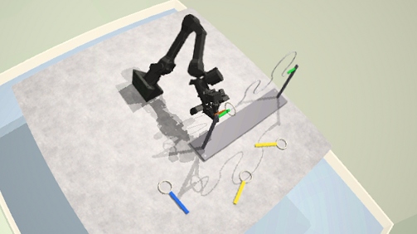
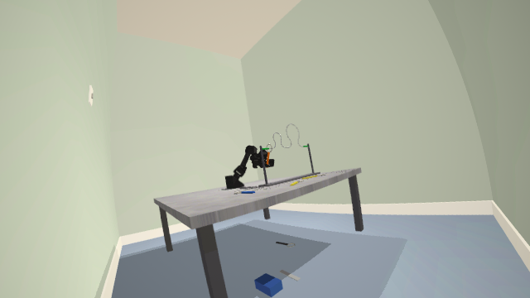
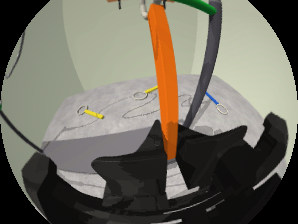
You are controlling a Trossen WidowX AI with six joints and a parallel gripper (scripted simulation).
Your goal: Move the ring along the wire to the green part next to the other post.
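Right now the orange-handled ring is 1 cm ahead of my gripper tip and 9 cm above it. From my gripper tip the other things lie so: blue-handled ring: 8 cm ahead, 35 cm to the right, 13 cm below; then blue box: 25 cm ahead, 43 cm to the right, 61 cm below.
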